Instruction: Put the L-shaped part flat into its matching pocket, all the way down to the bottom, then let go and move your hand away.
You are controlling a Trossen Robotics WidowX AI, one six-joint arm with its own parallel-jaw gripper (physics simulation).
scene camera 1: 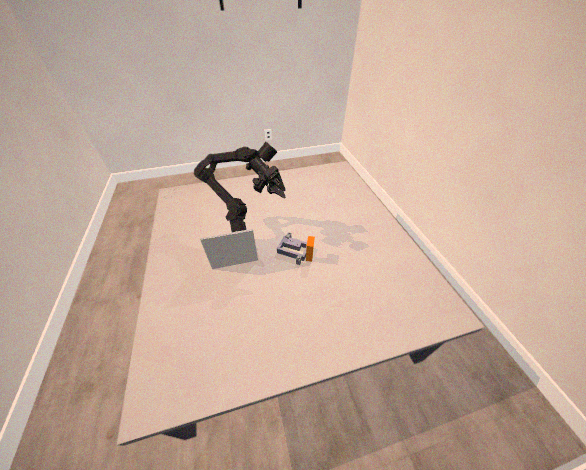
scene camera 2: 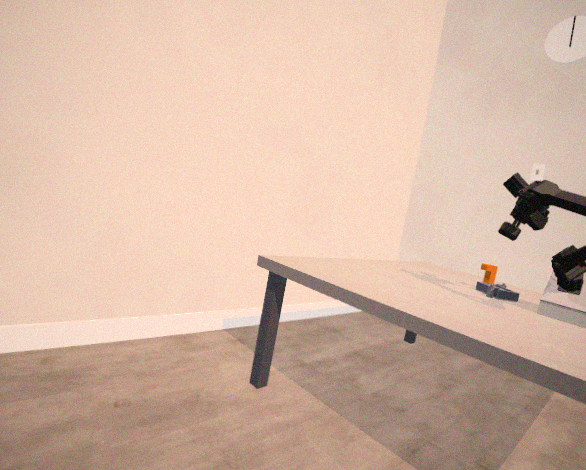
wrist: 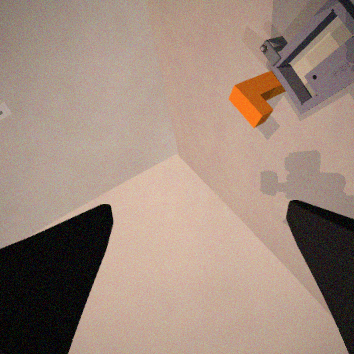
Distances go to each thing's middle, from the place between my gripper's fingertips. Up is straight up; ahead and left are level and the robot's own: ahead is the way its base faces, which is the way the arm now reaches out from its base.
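Scene:
Measured from my hand, the orange L-shaped part (wrist: 248,96) is at present 23 cm below, 8 cm ahead and 14 cm to the right.

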